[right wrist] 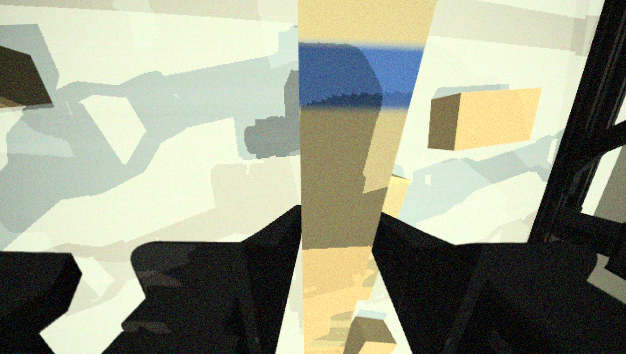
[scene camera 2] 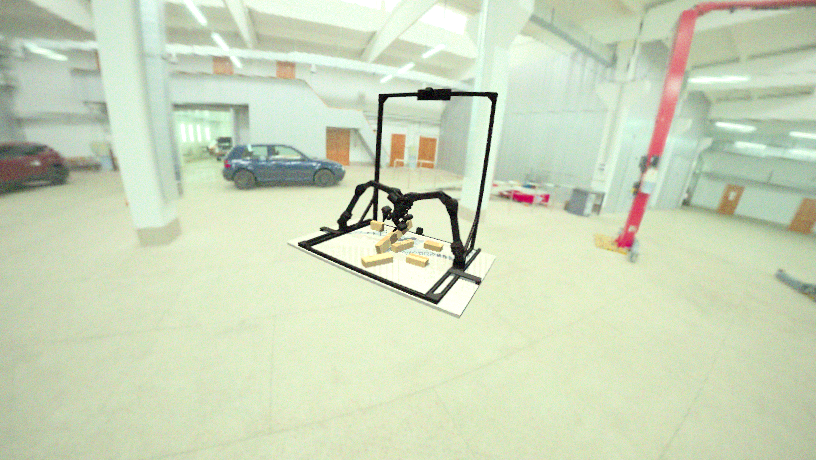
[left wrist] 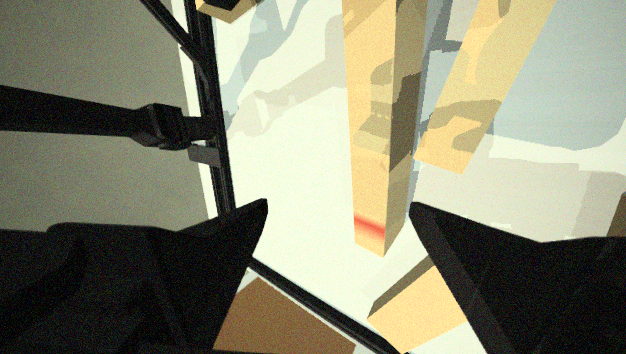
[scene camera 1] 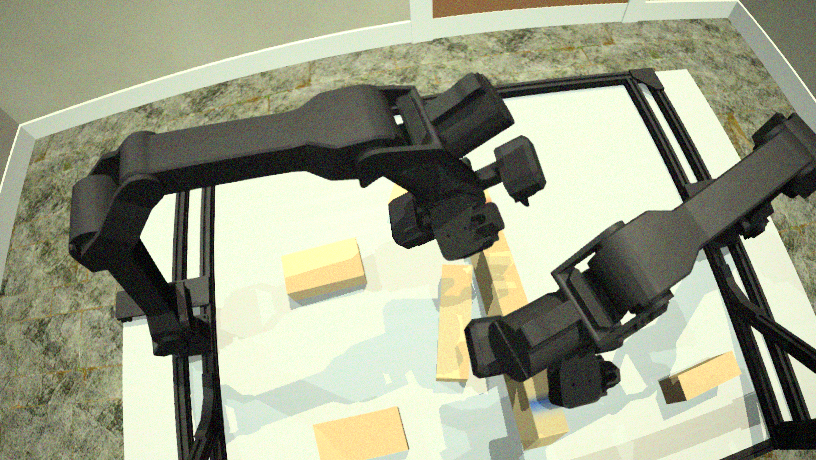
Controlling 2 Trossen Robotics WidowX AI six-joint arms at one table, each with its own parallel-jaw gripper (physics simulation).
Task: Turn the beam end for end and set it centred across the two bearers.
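Frame: origin at the left arm's base, x left, y back, z up, level; millimetres.
Where they show: left gripper, fingertip midpoint: (scene camera 2: 387, 226) (left wrist: 338, 206); right gripper, fingertip midpoint: (right wrist: 331, 211); left arm's base, origin of the base link: (right wrist: 562, 223) (scene camera 2: 458, 267) (scene camera 1: 191, 336); right arm's base, origin of the base link: (scene camera 2: 342, 230) (left wrist: 210, 128).
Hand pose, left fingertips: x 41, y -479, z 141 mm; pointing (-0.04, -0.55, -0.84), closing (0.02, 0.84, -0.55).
Each offset is from my left fingertips to the top centre of the thing. Level surfaces: height alone.
The long wooden beam (scene camera 1: 507, 280) (scene camera 2: 387, 241) (left wrist: 372, 150) (right wrist: 340, 150) has a blue band near its lower end in scene camera 1 and a red band near its far end in the left wrist view. My right gripper (right wrist: 331, 211) is shut on the beam beside the blue band; its fingertips are hidden in scene camera 1. My left gripper (left wrist: 338, 206) is open, its fingertips on either side of the red-banded end in its wrist view; how near they are is unclear. Wooden blocks {dx -90, dy +67, dz -116 mm} (scene camera 1: 454, 320) {dx +32, dy +245, dz -122 mm} (scene camera 1: 322, 274) {dx -229, dy +227, dz -122 mm} (scene camera 1: 362, 434) {dx -268, dy -282, dz -97 mm} (scene camera 1: 705, 374) lie around; which are the bearers I cannot tell.
The long narrow block lies close to the left of the beam in scene camera 1. Another block {dx +181, dy +62, dz -122 mm} (left wrist: 420, 305) lies near the red-banded end in the left wrist view. Black rails (scene camera 1: 657, 131) border the white table {dz -160 mm} (scene camera 1: 600, 142). The two arms are close together over the beam.
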